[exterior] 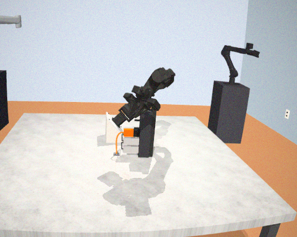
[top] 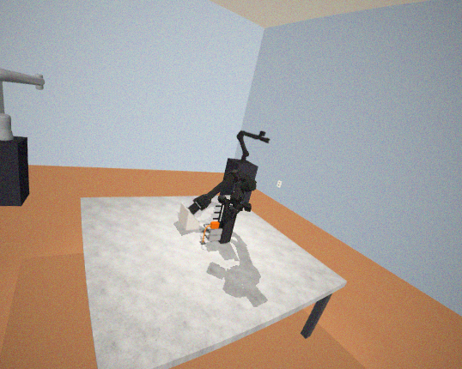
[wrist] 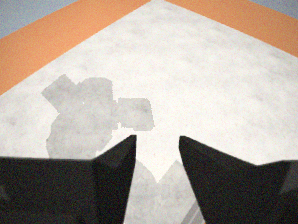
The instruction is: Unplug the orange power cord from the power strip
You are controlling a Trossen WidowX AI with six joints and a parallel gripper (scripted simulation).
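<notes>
The orange plug is 130 mm behind my gripper tip, 110 mm below it and 10 mm to the left of it.
</notes>
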